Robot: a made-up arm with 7 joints.
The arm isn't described. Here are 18 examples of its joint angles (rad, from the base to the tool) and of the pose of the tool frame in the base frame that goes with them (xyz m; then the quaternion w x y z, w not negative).
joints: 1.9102 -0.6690 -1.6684 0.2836 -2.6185 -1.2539 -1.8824
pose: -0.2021 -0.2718 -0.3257 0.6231 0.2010 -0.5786 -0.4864
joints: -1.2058 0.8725 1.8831 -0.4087 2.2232 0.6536 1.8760
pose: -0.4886 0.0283 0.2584 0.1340 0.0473 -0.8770 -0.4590
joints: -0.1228 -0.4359 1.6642 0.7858 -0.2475 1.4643 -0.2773
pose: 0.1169 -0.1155 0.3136 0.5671 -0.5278 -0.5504 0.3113
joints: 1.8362 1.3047 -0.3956 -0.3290 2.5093 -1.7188 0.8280
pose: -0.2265 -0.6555 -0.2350 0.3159 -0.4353 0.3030 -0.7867
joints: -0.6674 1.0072 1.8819 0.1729 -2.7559 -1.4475 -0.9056
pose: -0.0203 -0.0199 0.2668 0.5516 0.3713 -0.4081 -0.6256
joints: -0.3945 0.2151 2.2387 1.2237 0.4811 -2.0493 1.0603
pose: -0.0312 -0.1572 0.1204 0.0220 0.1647 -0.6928 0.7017
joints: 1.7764 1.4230 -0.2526 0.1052 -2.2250 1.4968 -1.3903
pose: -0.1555 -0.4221 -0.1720 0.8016 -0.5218 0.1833 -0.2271
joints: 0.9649 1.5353 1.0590 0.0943 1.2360 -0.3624 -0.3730
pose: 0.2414 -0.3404 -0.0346 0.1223 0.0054 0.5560 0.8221
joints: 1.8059 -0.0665 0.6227 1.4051 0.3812 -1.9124 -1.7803
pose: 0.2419 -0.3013 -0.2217 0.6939 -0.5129 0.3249 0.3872
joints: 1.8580 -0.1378 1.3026 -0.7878 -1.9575 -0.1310 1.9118
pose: 0.2311 -0.6265 -0.0903 0.7760 -0.2456 0.4923 -0.3085
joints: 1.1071 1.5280 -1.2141 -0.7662 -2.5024 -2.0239 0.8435
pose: -0.2211 -0.7306 0.1043 0.1006 0.3230 -0.1631 0.9268
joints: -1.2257 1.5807 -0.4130 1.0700 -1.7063 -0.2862 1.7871
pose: 0.1172 -0.0699 0.1124 0.7975 0.0740 0.4999 0.3296
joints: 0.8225 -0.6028 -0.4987 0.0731 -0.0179 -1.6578 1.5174
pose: 0.1129 -0.4930 0.1250 0.2317 0.7264 0.2692 0.5884
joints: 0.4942 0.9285 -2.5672 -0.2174 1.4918 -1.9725 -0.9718
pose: -0.1925 -0.1923 0.1055 0.4589 0.6024 0.5281 0.3842
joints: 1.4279 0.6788 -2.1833 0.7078 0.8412 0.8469 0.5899
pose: -0.1466 -0.3139 0.0053 0.3132 0.5339 -0.4233 -0.6616
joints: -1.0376 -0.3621 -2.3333 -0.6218 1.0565 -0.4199 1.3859
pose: 0.0444 -0.4190 0.0883 0.1638 -0.2317 0.1953 -0.9388
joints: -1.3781 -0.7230 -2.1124 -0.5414 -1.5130 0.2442 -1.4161
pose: 0.1291 -0.2007 0.2331 0.6454 0.2011 0.2087 -0.7067
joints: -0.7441 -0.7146 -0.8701 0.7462 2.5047 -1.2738 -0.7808
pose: 0.0966 -0.3080 0.4180 0.0224 -0.6404 -0.6630 0.3870
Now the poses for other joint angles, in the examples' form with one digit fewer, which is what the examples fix.
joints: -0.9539 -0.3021 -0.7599 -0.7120 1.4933 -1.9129 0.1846
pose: -0.062 -0.479 0.148 0.671 -0.506 0.453 0.298
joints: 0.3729 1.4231 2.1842 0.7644 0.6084 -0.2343 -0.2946
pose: 0.057 -0.180 0.123 0.035 -0.630 0.381 0.676
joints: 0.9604 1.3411 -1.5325 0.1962 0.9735 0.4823 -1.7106
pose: -0.267 -0.406 0.099 0.188 -0.341 -0.756 0.525
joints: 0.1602 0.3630 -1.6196 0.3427 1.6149 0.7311 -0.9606
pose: 0.090 -0.357 -0.100 0.251 0.951 -0.070 0.163
